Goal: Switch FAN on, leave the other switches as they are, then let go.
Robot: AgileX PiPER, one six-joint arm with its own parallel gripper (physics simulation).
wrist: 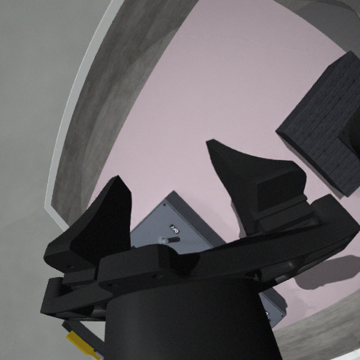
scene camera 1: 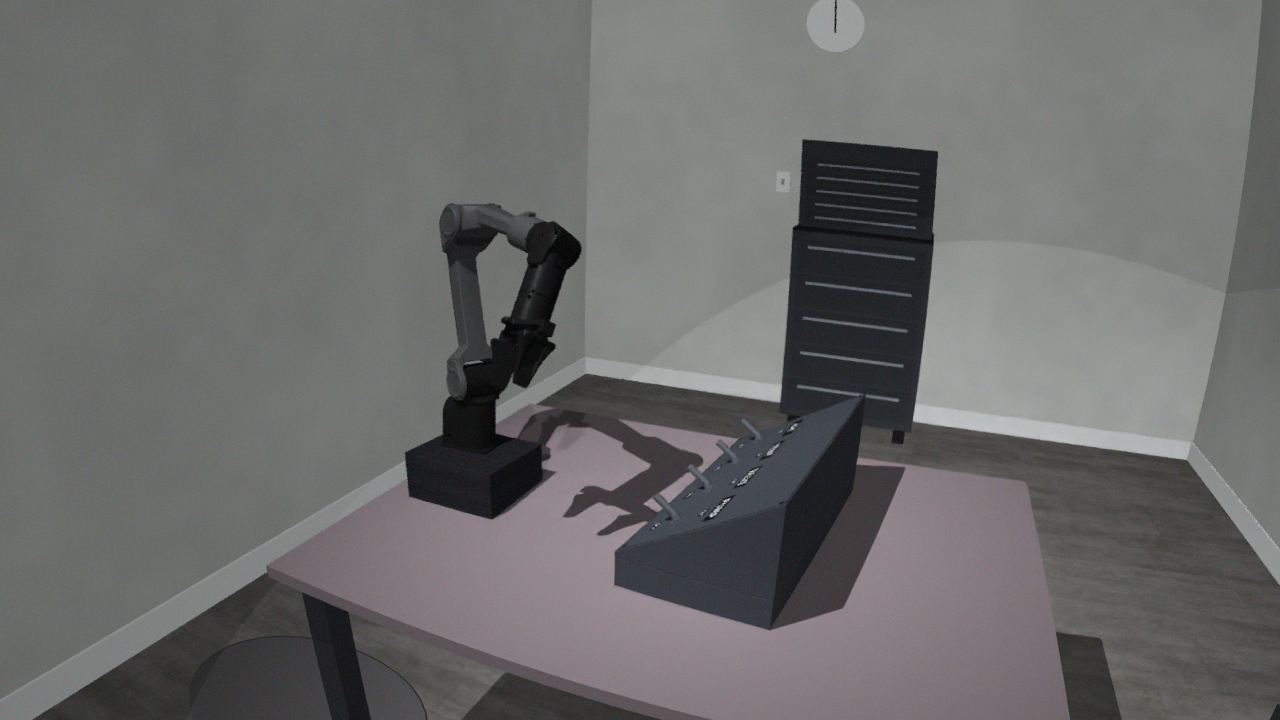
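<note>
A dark blue-grey sloped switch panel [scene camera 1: 716,573] [wrist: 155,220] stands on the pink table. Its four levers show in the scene view: the nearest [scene camera 1: 666,506], the second [scene camera 1: 699,477], the third [scene camera 1: 725,451] and the farthest [scene camera 1: 750,428], all leaning alike. The name labels are too small to read surely, so I cannot tell which lever is FAN. One lever [wrist: 168,240] with a small label shows in the wrist view; the gripper body hides much of the panel. My gripper [scene camera 1: 512,383] [wrist: 164,168] is open and empty, high above the table between the arm's base and the panel, touching no lever.
The arm's black base block [scene camera 1: 447,483] [wrist: 320,120] stands on the pink table [scene camera 1: 501,600] [wrist: 200,90], to the left of the panel in the scene view. A dark drawer cabinet [scene camera 1: 854,304] stands behind the table by the back wall.
</note>
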